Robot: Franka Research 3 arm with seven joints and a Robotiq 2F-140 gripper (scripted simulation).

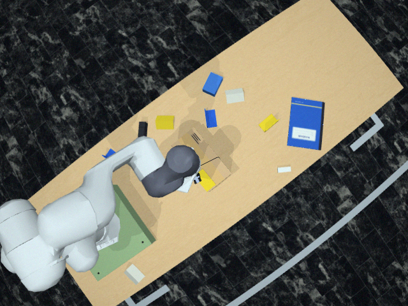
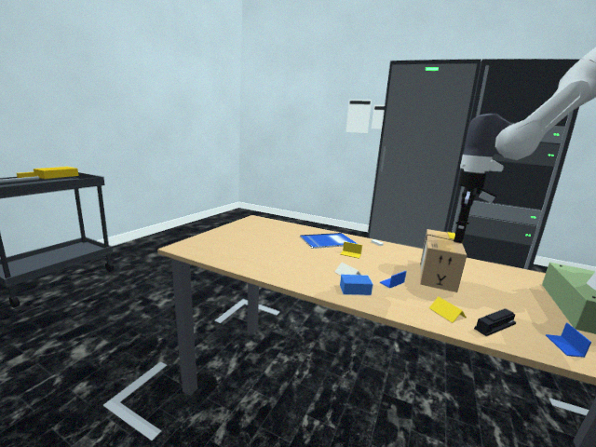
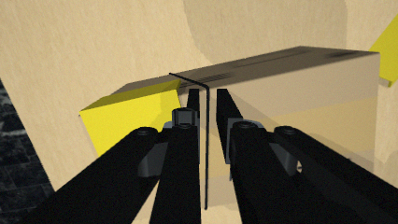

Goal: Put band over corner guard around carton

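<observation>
Right now my hand is 6 cm to the left of the yellow corner guard and 4 cm above it. Also, from my hand: brown carton (10 cm below, 4 cm ahead, 1 cm to the left); then blue box (29 cm ahead, 27 cm to the left, 16 cm below).
</observation>
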